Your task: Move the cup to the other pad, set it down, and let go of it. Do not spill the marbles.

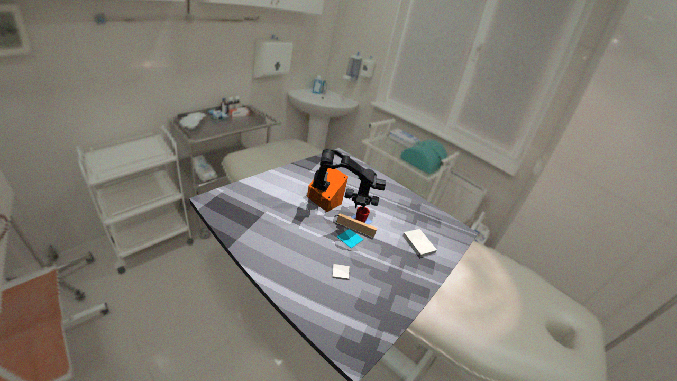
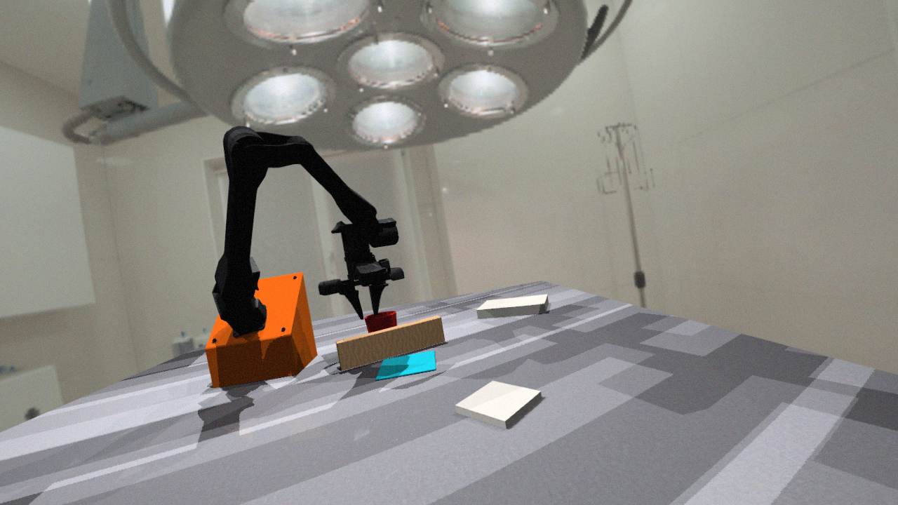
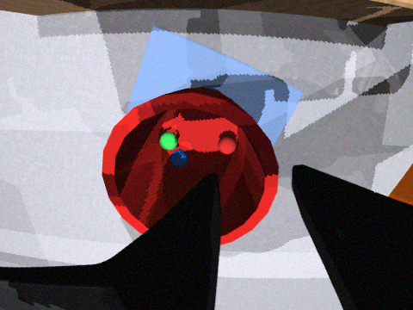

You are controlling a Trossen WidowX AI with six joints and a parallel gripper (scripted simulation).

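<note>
My gripper tip is now 30 mm short of the dark red cup, 10 mm to the right of it and 40 mm above it. From my gripper tip the other things lie so: light blue pad: 30 mm ahead, 10 mm to the left, 80 mm below; then green marble: 40 mm ahead, 20 mm to the left, 60 mm below; then blue marble: 30 mm ahead, 30 mm to the left, 60 mm below.
</note>
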